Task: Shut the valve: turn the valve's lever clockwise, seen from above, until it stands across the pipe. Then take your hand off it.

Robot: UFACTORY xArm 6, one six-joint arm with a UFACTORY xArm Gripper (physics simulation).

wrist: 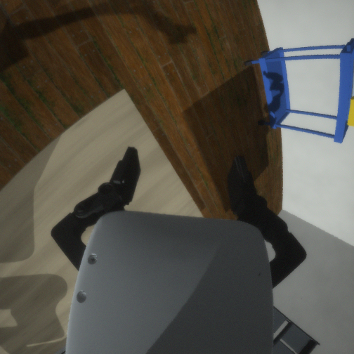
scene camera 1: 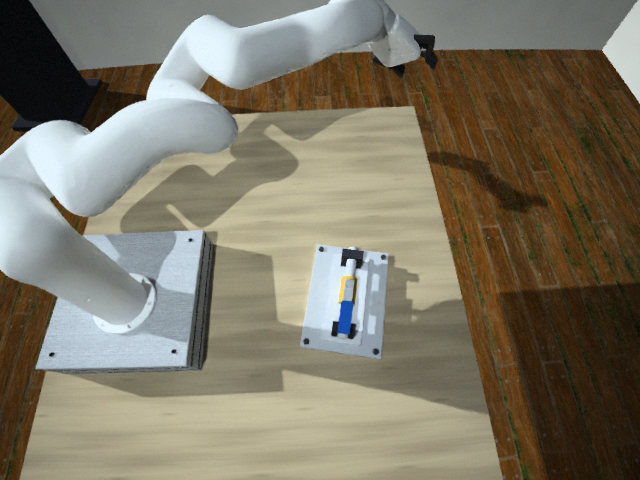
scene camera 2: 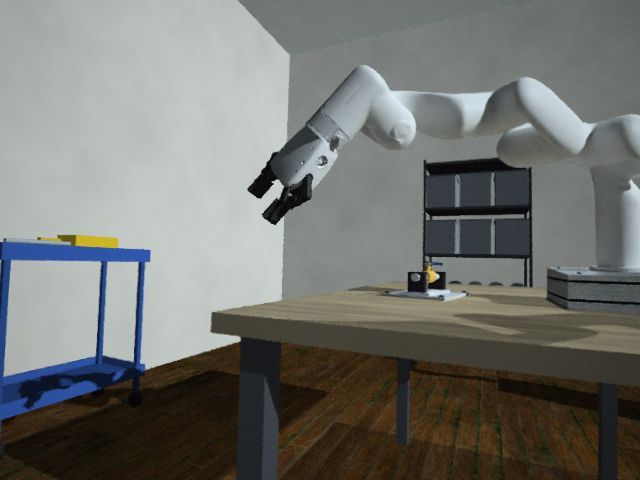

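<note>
The valve has a yellow body (scene camera 1: pixel 343 289) (scene camera 2: pixel 429 274) and a blue lever (scene camera 1: pixel 345 317) (scene camera 2: pixel 435 264). In the scene camera 1 view the lever points toward the lower edge of the picture and lies along the white pipe (scene camera 1: pixel 351 267). The pipe sits in black holders on a light grey plate (scene camera 1: pixel 316 310) (scene camera 2: pixel 452 296). My gripper (scene camera 1: pixel 417 71) (scene camera 2: pixel 261 205) (wrist: pixel 184 162) is open and empty. It hangs high and tilted, beyond the table's far right corner in the scene camera 1 view, well away from the valve. The valve does not show in the wrist view.
The plate lies on the wooden table (scene camera 1: pixel 361 170) (scene camera 2: pixel 330 310) (wrist: pixel 150 175). The arm's metal base block (scene camera 1: pixel 170 310) (scene camera 2: pixel 584 291) stands beside it. A blue cart (scene camera 2: pixel 77 252) (wrist: pixel 345 90) with a yellow box (scene camera 2: pixel 95 241) stands off the table. A dark shelf rack (scene camera 2: pixel 478 210) stands behind.
</note>
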